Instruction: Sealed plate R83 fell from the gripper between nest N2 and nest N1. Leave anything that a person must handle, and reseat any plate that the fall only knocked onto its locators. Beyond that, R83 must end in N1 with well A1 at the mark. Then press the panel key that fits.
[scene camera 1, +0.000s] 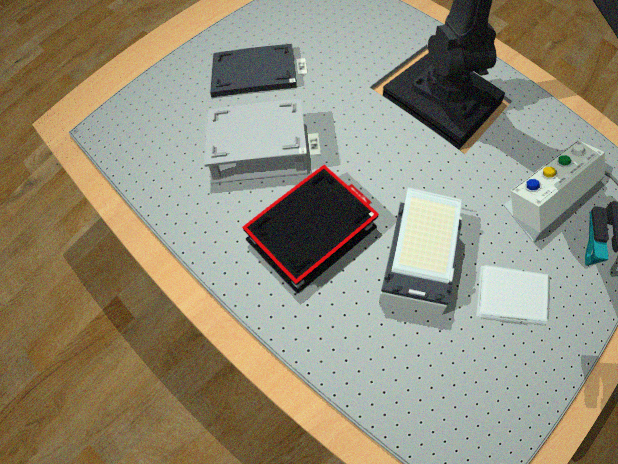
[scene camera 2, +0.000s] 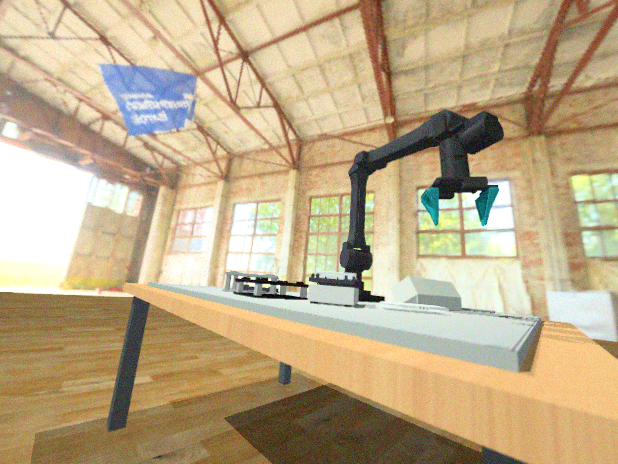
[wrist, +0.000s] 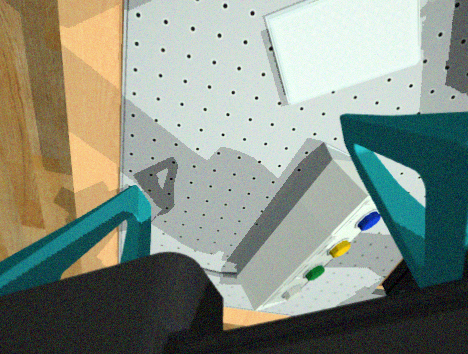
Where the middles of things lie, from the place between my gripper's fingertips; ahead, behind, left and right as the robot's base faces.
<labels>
My hand is 18 cm above the well plate R83 (scene camera 1: 505, 294), 10 cm to the left of it and 3 cm short of it. The rest, counted from my hand: black plate with red rim (scene camera 1: 310, 221): 42 cm to the right, 15 cm below, 15 cm ahead.
</labels>
